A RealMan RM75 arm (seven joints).
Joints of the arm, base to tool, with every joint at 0 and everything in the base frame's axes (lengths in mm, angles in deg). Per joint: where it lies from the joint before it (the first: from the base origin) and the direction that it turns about. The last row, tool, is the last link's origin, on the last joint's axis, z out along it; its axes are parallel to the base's.
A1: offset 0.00 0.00 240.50 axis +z
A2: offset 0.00 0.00 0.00 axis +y
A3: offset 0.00 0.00 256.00 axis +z
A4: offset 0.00 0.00 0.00 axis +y
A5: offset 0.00 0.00 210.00 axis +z
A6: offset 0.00 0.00 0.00 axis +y
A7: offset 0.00 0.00 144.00 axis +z
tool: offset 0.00 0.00 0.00
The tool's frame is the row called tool.
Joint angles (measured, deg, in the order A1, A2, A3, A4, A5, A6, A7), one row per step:
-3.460, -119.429, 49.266, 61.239, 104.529, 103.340, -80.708
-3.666, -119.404, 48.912, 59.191, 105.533, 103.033, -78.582
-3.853, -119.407, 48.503, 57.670, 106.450, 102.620, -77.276
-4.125, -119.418, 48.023, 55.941, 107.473, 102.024, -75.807
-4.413, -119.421, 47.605, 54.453, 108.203, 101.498, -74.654
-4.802, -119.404, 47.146, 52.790, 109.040, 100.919, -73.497
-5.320, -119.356, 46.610, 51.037, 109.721, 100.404, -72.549
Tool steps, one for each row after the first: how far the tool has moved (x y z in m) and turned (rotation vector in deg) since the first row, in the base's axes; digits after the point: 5 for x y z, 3 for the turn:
-0.00514, -0.00240, -0.00487, -0.174, 0.307, -0.093
-0.00940, -0.00396, -0.00846, -0.299, 0.611, 0.220
-0.01402, -0.00532, -0.01261, -0.372, 0.988, 0.567
-0.01747, -0.00609, -0.01603, -0.386, 1.183, 0.861
-0.02102, -0.00675, -0.01987, -0.504, 1.381, 1.206
-0.02390, -0.00680, -0.02345, -0.620, 1.327, 1.614

